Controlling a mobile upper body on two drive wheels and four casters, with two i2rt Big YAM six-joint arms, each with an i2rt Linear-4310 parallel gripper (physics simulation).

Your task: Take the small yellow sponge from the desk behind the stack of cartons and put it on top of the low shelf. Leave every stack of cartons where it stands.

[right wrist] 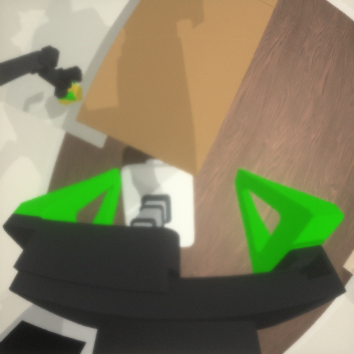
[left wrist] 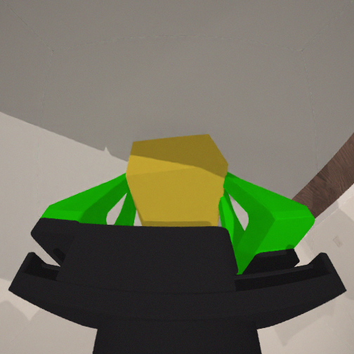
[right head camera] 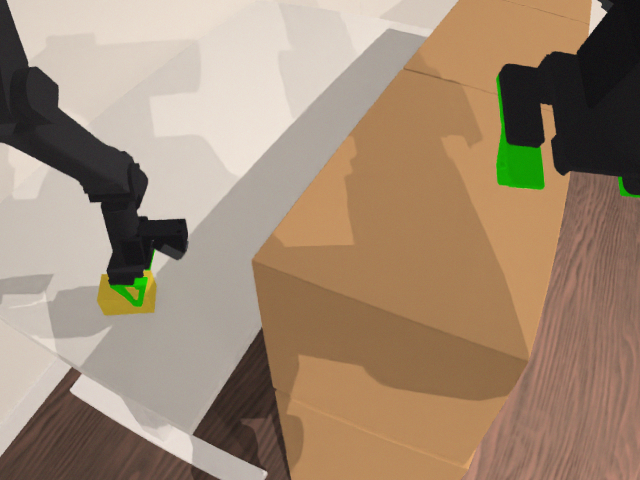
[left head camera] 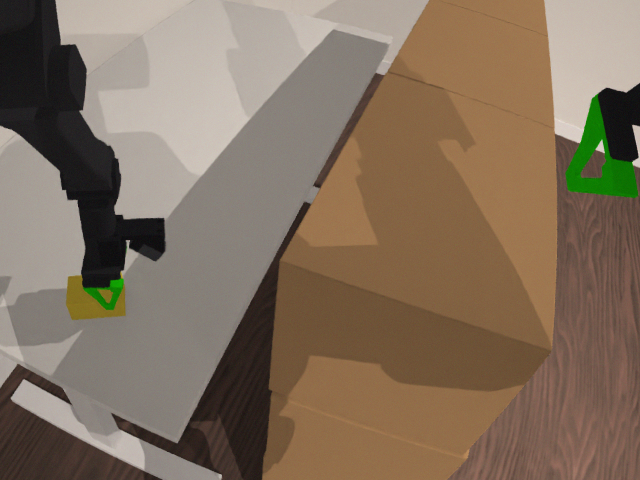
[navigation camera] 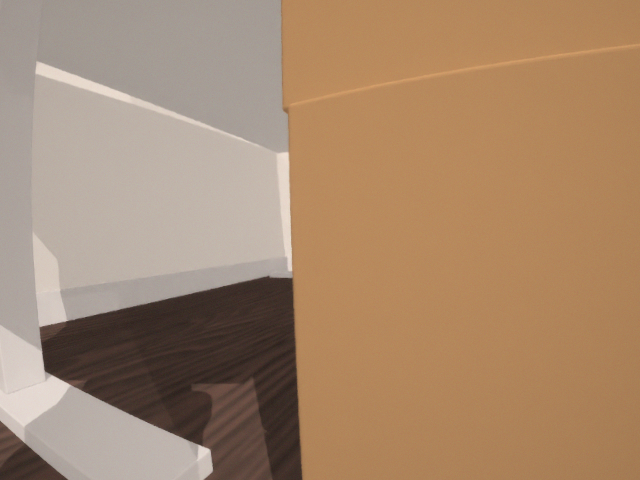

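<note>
The small yellow sponge is on the desk, near its near left end in the head views. My left gripper is shut on it, with a green finger against each side. Whether the sponge's underside touches the desk is hidden. The stack of cartons stands upright to the right of the desk. My right gripper is open and empty, right of the stack. I cannot make out the low shelf.
The desk's white foot bar lies along the floor below its near end. A narrow gap separates the desk's edge from the cartons. Wooden floor runs right of the stack. Pale walls stand beyond.
</note>
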